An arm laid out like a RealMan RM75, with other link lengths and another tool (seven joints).
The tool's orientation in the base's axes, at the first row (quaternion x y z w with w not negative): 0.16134, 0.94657, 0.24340, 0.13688
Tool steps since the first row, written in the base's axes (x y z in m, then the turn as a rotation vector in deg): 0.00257, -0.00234, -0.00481, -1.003, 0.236, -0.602; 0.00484, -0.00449, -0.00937, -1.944, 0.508, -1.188; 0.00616, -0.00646, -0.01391, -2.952, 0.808, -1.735; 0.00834, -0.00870, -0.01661, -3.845, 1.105, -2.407; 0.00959, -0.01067, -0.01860, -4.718, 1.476, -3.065; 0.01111, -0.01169, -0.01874, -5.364, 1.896, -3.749; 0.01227, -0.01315, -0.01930, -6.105, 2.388, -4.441; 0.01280, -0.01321, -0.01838, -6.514, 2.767, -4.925; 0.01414, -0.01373, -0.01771, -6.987, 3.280, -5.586; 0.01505, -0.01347, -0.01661, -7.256, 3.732, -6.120
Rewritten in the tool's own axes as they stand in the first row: -0.00234, -0.00376, 0.00395, 1.110, -0.348, 0.268; -0.00439, -0.00730, 0.00767, 2.174, -0.643, 0.558; -0.00550, -0.01091, 0.01113, 3.302, -0.911, 0.804; -0.00783, -0.01361, 0.01321, 4.347, -1.217, 1.194; -0.00934, -0.01595, 0.01449, 5.398, -1.450, 1.609; -0.01108, -0.01651, 0.01470, 6.266, -1.601, 2.143; -0.01258, -0.01772, 0.01495, 7.249, -1.720, 2.682; -0.01325, -0.01718, 0.01433, 7.850, -1.747, 3.110; -0.01478, -0.01695, 0.01400, 8.591, -1.769, 3.722; -0.01571, -0.01597, 0.01349, 9.100, -1.728, 4.270
